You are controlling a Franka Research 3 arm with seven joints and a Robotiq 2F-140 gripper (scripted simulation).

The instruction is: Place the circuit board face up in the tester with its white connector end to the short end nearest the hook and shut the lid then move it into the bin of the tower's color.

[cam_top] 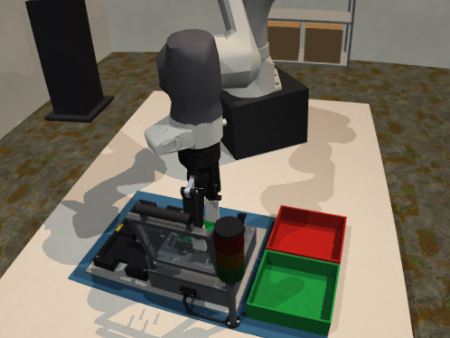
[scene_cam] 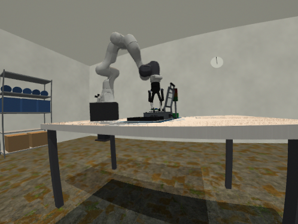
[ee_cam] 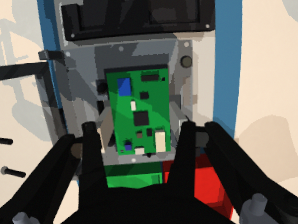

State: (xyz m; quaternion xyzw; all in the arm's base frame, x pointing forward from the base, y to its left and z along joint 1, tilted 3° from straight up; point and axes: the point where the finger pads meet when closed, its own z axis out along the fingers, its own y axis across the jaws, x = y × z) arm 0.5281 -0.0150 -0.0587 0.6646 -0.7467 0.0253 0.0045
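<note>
The green circuit board is 2 cm below my hand. Round my hand: green bin: 19 cm to the left, 9 cm below, 7 cm ahead; tester plate: 4 cm below, 1 cm ahead; clear lid: 12 cm ahead, 8 cm above, 2 cm to the right.
</note>
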